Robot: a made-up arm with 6 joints.
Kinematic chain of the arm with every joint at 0, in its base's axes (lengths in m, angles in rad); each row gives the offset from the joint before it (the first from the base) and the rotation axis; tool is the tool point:
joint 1: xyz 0 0 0.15 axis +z
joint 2: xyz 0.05 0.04 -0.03 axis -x
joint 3: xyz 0.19 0.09 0 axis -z
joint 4: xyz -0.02 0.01 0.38 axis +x
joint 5: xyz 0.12 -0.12 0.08 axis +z
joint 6: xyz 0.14 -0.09 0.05 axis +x
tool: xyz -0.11 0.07 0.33
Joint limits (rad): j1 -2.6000..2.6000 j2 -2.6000..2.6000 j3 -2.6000..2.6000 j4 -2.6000..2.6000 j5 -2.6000..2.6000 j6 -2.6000..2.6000
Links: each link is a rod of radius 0.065 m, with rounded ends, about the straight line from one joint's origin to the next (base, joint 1, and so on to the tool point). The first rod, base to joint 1, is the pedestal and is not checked.
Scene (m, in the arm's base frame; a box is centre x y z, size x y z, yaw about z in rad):
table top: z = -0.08
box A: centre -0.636 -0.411 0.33 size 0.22 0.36 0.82 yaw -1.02
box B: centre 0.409 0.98 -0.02 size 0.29 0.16 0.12 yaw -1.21
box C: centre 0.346 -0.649 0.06 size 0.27 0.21 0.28 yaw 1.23
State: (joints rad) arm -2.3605 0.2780 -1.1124 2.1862 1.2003 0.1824
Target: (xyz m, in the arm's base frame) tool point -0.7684 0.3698 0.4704
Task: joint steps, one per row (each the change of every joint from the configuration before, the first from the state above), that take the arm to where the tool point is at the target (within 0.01 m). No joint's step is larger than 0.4 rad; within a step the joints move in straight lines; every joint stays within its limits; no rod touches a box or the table.
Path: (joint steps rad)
1: 0.0003 -0.0207 -0.1284 -0.3458 0.0401 0.0671
2: 0.0003 -0.0207 -0.1283 -0.3458 0.0401 0.0671
3: 0.0003 -0.0207 -0.1284 -0.3457 0.0401 0.0671
4: 0.0003 -0.0207 -0.1283 -0.3458 0.0401 0.0671
5: 0.0003 -0.0207 -0.1284 -0.3458 0.0401 0.0671
6: 0.0003 -0.0207 -0.1284 -0.3458 0.0401 0.0672
7: -0.0804 -0.3892 0.2136 -0.1482 -0.3619 -0.3803
8: -0.0805 -0.3891 0.2135 -0.1482 -0.3619 -0.3803
9: -0.0804 -0.3892 0.2135 -0.1483 -0.3619 -0.3803
10: 0.0000 -0.0989 0.0515 0.1734 0.3306 0.2142
11: 0.0000 -0.0989 0.0516 0.1735 0.3306 0.2142
12: 0.0000 -0.0989 0.0515 0.1734 0.3306 0.2142

